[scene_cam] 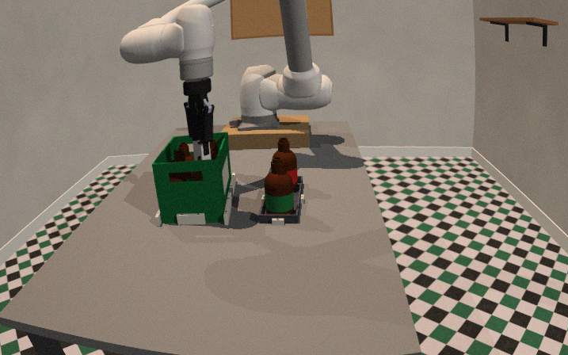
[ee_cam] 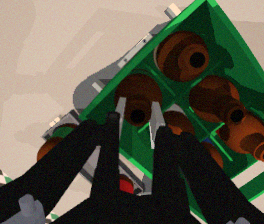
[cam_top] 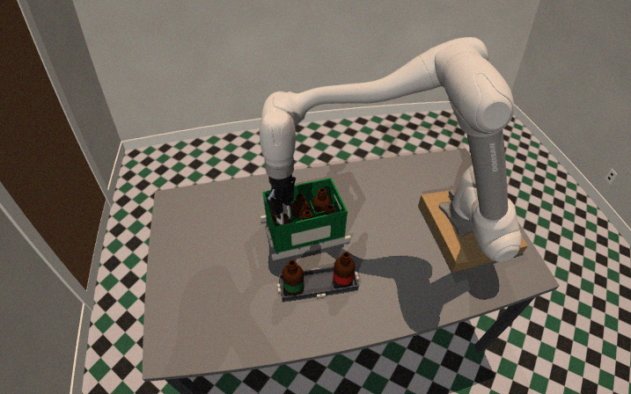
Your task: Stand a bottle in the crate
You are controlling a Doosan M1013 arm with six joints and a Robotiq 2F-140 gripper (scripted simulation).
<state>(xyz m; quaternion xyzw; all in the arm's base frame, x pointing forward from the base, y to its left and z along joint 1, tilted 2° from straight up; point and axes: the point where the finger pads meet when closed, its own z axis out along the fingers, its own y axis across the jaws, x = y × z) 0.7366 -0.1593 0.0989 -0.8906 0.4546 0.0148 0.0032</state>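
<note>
The crate lies 10 cm below my hand, 9 cm behind it and 4 cm to the right of it. From my hand the other things lie so: dark tray 21 cm to the left, 17 cm below, 6 cm behind.
</note>
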